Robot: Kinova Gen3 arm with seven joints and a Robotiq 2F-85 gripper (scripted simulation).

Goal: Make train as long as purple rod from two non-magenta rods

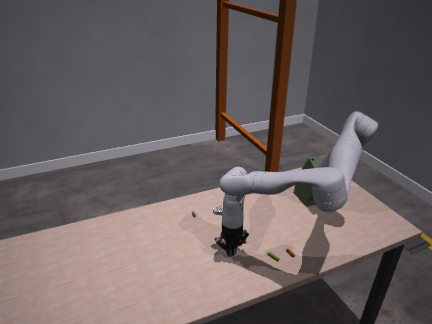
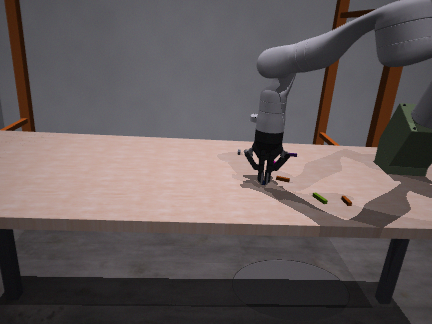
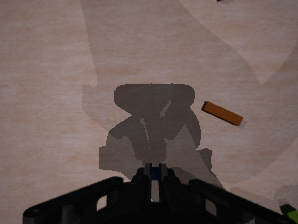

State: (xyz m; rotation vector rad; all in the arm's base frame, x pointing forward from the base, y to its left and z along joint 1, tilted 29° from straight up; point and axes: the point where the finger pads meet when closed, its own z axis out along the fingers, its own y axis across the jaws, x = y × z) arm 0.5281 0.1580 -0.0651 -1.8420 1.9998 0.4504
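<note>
The lime rod lies 140 mm behind my hand, 70 mm to the left of it and 30 mm below it. From my hand the other things lie so: magenta rod: 190 mm to the right, 80 mm behind, 30 mm below; then blue rod: 20 mm below; then grey rod: 300 mm to the right, 30 mm below, 30 mm ahead.
</note>
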